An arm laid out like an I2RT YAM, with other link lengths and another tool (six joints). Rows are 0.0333 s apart.
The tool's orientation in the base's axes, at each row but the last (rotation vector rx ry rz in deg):
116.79, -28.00, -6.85
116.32, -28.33, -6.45
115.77, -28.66, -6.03
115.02, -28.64, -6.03
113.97, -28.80, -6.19
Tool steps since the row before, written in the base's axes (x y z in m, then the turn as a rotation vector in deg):
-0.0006, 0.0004, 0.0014, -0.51, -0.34, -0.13
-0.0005, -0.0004, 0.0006, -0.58, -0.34, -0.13
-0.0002, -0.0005, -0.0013, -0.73, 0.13, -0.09
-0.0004, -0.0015, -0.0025, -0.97, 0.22, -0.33
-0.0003, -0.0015, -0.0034, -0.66, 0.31, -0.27
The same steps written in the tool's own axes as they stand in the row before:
-0.0005, 0.0012, -0.0009, -0.35, 0.18, 0.49
-0.0002, 0.0008, 0.0002, -0.41, 0.20, 0.51
-0.0002, -0.0009, 0.0011, -0.73, 0.09, 0.14
-0.0001, -0.0015, 0.0026, -1.01, -0.08, 0.25
-0.0002, -0.0023, 0.0029, -0.76, -0.16, 0.06

